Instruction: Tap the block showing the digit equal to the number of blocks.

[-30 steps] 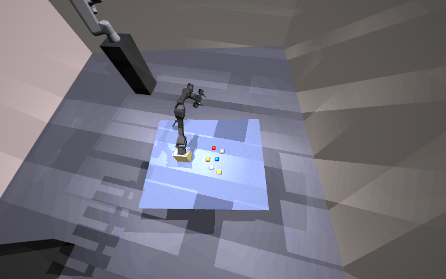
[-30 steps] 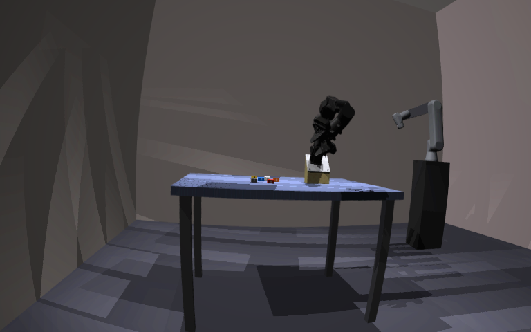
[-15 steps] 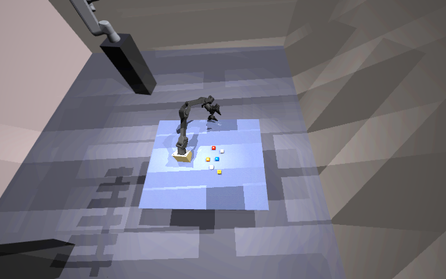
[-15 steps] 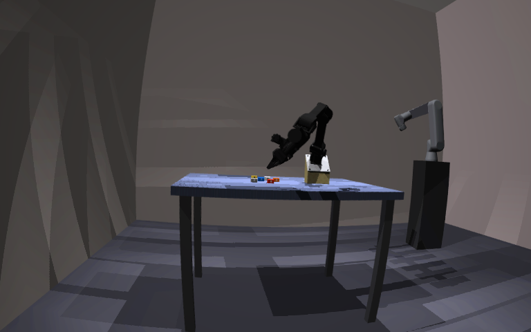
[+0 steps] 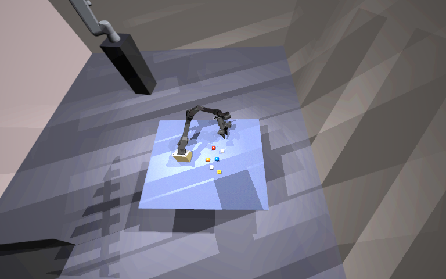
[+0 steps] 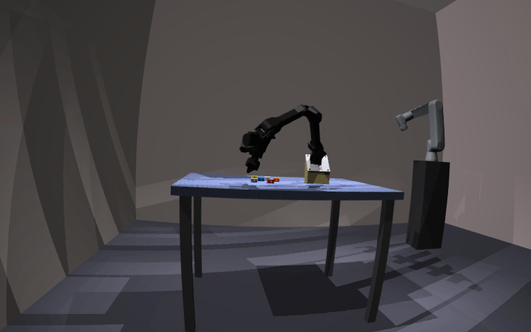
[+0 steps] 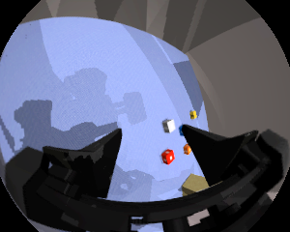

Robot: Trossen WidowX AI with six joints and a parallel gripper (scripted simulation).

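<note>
Now: the yellow block 1 cm behind my gripper tip, 33 cm to the right of it and 7 cm below it. From my gripper tip the other things lie so: orange-yellow block (14 cm behind, 23 cm to the right, 7 cm below); red block (11 cm behind, 10 cm to the right, 7 cm below); blue block (6 cm behind, 21 cm to the right, 7 cm below).
</note>
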